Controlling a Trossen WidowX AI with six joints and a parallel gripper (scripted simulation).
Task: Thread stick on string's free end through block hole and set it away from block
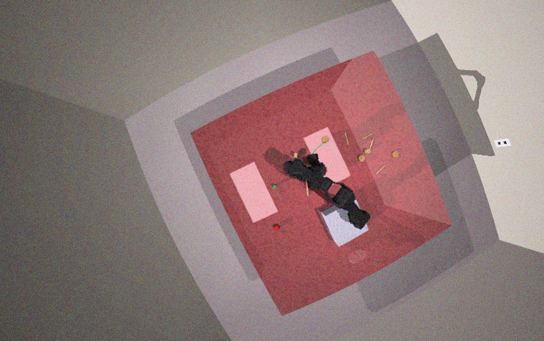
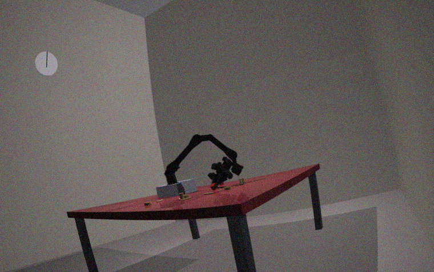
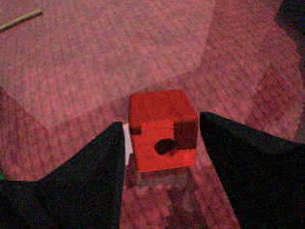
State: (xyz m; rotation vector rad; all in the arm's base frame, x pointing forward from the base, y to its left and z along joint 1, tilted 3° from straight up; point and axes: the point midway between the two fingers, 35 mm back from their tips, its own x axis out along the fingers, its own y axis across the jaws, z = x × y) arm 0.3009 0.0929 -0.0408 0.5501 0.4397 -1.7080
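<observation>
My gripper tip is now 120 mm to the right of the thin wooden stick, 60 mm past it and 20 mm above it. Round my gripper tip: tan cube: 130 mm ahead, 120 mm to the left, 10 mm below; then small red piece: 360 mm to the left, 230 mm behind, 10 mm below; then round wooden button: 160 mm ahead, 80 mm to the right, 20 mm below.
</observation>
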